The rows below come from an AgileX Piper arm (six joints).
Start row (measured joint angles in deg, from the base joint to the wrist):
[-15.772, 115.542, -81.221, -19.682, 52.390, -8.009]
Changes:
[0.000, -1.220, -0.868, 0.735, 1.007, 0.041]
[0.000, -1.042, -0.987, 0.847, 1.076, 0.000]
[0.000, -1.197, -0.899, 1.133, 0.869, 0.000]
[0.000, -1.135, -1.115, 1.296, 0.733, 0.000]
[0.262, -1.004, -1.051, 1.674, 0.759, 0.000]
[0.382, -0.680, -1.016, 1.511, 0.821, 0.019]
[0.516, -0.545, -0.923, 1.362, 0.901, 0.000]
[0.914, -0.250, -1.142, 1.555, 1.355, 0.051]
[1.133, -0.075, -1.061, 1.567, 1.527, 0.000]
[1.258, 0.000, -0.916, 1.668, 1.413, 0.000]
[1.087, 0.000, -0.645, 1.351, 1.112, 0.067]
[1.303, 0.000, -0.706, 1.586, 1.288, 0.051]
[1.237, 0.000, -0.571, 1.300, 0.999, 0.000]
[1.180, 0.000, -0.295, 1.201, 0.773, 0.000]
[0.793, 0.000, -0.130, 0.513, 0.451, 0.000]
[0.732, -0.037, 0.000, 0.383, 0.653, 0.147]
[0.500, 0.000, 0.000, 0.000, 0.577, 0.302]
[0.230, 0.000, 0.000, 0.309, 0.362, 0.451]
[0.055, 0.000, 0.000, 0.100, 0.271, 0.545]
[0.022, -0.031, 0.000, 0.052, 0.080, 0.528]
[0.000, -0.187, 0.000, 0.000, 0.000, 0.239]
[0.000, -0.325, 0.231, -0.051, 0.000, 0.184]
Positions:
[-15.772, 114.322, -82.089, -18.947, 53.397, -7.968]
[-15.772, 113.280, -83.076, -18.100, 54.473, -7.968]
[-15.772, 112.083, -83.975, -16.967, 55.342, -7.968]
[-15.772, 110.948, -85.090, -15.671, 56.075, -7.968]
[-15.510, 109.944, -86.141, -13.997, 56.834, -7.968]
[-15.128, 109.264, -87.157, -12.486, 57.655, -7.949]
[-14.612, 108.719, -88.080, -11.124, 58.556, -7.949]
[-13.698, 108.469, -89.222, -9.569, 59.911, -7.898]
[-12.565, 108.394, -90.283, -8.002, 61.438, -7.898]
[-11.307, 108.394, -91.199, -6.334, 62.851, -7.898]
[-10.220, 108.394, -91.844, -4.983, 63.963, -7.831]
[-8.917, 108.394, -92.550, -3.397, 65.251, -7.780]
[-7.680, 108.394, -93.121, -2.097, 66.250, -7.780]
[-6.500, 108.394, -93.416, -0.896, 67.023, -7.780]
[-5.707, 108.394, -93.546, -0.383, 67.474, -7.780]
[-4.975, 108.357, -93.546, 0.000, 68.127, -7.633]
[-4.475, 108.357, -93.546, 0.000, 68.704, -7.331]
[-4.245, 108.357, -93.546, 0.309, 69.066, -6.880]
[-4.190, 108.357, -93.546, 0.409, 69.337, -6.335]
[-4.168, 108.326, -93.546, 0.461, 69.417, -5.807]
[-4.168, 108.139, -93.546, 0.461, 69.417, -5.568]
[-4.168, 107.814, -93.315, 0.410, 69.417, -5.384]

